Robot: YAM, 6 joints.
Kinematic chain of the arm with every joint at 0, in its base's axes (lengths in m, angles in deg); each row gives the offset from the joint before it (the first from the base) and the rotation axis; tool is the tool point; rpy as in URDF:
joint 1: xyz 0 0 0.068 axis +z
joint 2: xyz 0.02 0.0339 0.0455 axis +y
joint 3: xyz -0.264 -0.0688 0 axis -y
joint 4: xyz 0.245 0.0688 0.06 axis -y
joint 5: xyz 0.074 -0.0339 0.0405 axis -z
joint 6: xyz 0.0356 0 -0.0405 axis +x
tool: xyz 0 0 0 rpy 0 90 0
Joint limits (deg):
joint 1: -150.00..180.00
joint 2: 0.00..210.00
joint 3: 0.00..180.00
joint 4: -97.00..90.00
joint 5: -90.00..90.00
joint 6: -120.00..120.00
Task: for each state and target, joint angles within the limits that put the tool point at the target. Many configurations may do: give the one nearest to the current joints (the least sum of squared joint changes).
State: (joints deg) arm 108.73 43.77 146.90 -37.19 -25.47 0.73
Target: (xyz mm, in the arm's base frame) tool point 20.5 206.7 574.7
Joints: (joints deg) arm 80.89 76.84 119.30 -45.41 -20.53 0.73
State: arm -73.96 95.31 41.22 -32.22 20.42 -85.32
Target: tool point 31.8 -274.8 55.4
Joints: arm -80.83 111.81 47.12 -25.70 20.38 -85.32
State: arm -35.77 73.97 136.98 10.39 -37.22 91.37
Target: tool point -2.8 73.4 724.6
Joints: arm -71.87 76.53 157.14 14.90 -34.52 91.37
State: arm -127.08 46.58 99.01 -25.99 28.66 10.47
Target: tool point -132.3 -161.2 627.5
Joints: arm -125.24 78.36 118.62 -11.38 25.01 10.47
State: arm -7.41 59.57 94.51 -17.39 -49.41 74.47
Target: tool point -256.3 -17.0 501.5
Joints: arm 10.08 11.82 100.74 -22.55 -52.14 74.47
